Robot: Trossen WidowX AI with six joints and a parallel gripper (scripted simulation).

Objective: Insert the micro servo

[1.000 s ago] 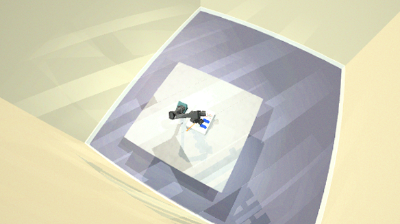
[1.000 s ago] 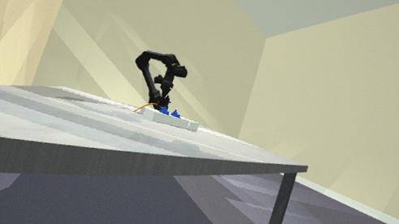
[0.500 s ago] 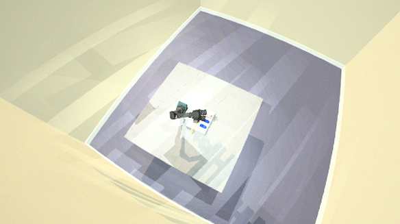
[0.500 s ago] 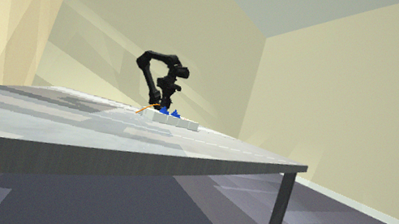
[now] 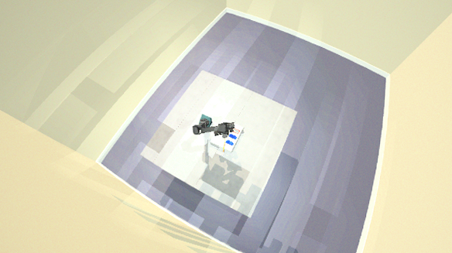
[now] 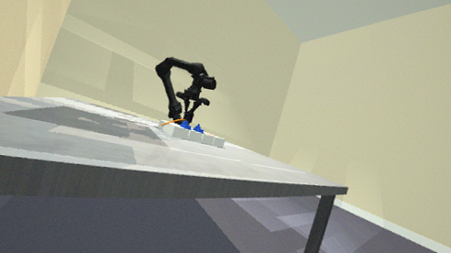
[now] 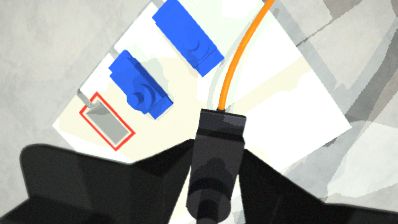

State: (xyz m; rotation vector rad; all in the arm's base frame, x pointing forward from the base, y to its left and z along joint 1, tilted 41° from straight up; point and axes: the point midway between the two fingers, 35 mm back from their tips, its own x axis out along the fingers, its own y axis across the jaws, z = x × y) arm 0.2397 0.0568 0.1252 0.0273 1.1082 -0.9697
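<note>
The deck lies 30 mm behind my gripper tip, 40 mm to the left of it and 100 mm below it.
</note>
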